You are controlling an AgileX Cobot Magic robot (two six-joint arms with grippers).
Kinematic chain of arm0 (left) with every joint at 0, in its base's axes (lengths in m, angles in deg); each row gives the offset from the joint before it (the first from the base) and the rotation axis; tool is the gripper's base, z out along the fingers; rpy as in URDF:
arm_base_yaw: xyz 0 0 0.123 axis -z
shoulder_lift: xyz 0 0 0 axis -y
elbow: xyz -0.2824 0 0.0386 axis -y
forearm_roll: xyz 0.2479 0 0.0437 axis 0.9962 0 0.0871
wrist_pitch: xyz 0 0 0 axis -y
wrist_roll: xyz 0.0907 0 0.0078 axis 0.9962 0 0.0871
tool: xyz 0 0 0 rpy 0 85 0
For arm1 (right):
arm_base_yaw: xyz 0 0 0.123 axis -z
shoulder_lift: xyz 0 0 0 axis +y
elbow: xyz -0.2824 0 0.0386 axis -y
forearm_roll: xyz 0.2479 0 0.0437 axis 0.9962 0 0.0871
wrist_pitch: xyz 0 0 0 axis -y
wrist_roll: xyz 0.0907 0 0.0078 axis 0.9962 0 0.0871
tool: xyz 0 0 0 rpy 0 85 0
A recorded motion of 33 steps. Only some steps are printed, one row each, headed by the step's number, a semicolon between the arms.
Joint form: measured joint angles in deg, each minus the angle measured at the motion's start. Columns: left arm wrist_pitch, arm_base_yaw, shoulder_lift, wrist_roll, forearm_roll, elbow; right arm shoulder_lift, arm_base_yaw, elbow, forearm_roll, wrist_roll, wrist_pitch.
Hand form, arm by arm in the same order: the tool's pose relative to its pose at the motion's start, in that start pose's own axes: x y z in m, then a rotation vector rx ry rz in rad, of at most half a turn. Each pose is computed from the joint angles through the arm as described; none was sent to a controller.
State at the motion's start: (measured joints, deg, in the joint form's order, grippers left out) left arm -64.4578 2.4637 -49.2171 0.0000 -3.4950 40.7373; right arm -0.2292 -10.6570 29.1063 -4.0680 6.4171 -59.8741
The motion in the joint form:
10: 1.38 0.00 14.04 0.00 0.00 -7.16; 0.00 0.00 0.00 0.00 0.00 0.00
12: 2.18 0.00 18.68 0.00 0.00 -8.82; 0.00 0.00 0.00 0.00 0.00 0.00
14: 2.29 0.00 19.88 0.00 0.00 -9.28; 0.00 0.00 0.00 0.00 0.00 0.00
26: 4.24 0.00 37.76 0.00 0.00 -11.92; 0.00 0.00 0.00 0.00 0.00 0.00
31: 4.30 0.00 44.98 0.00 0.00 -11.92; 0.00 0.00 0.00 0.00 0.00 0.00
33: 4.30 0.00 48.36 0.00 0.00 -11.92; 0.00 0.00 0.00 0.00 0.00 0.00
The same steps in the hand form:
10: 0.0443 0.0008 -0.0083 0.0032 -0.1439 0.0066; 0.0000 0.0000 0.0000 0.0000 0.0000 0.0000
12: 0.0562 0.0009 -0.0116 0.0047 -0.2098 0.0094; 0.0000 0.0000 0.0000 0.0000 0.0000 0.0000
14: 0.0594 0.0010 -0.0121 0.0051 -0.2246 0.0101; 0.0000 0.0000 0.0000 0.0000 0.0000 0.0000
26: 0.0995 0.0010 -0.0321 0.0128 -0.5242 0.0244; 0.0000 0.0000 0.0000 0.0000 0.0000 0.0000
31: 0.1168 0.0010 -0.0414 0.0164 -0.6510 0.0313; 0.0000 0.0000 0.0000 0.0000 0.0000 0.0000
33: 0.1252 0.0010 -0.0450 0.0181 -0.7099 0.0345; 0.0000 0.0000 0.0000 0.0000 0.0000 0.0000

